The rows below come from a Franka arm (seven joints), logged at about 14 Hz.
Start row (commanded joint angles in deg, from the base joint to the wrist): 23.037, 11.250, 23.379, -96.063, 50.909, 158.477, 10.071
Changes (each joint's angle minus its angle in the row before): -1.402, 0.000, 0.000, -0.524, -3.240, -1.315, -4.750; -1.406, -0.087, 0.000, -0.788, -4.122, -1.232, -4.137; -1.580, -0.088, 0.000, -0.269, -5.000, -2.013, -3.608; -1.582, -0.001, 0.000, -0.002, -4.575, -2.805, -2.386; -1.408, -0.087, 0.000, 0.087, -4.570, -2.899, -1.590; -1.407, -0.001, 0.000, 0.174, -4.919, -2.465, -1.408; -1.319, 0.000, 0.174, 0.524, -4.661, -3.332, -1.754; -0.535, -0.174, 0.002, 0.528, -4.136, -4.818, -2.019; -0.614, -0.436, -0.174, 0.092, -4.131, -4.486, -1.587
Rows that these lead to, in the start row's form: 21.635, 11.250, 23.379, -96.587, 47.669, 157.162, 5.321; 20.229, 11.163, 23.379, -97.375, 43.547, 155.930, 1.184; 18.649, 11.075, 23.379, -97.644, 38.547, 153.917, -2.424; 17.067, 11.074, 23.379, -97.646, 33.972, 151.112, -4.810; 15.659, 10.987, 23.379, -97.559, 29.402, 148.213, -6.400; 14.252, 10.986, 23.379, -97.385, 24.483, 145.748, -7.808; 12.933, 10.986, 23.553, -96.861, 19.822, 142.416, -9.562; 12.398, 10.812, 23.555, -96.333, 15.686, 137.598, -11.581; 11.784, 10.376, 23.381, -96.241, 11.555, 133.112, -13.168
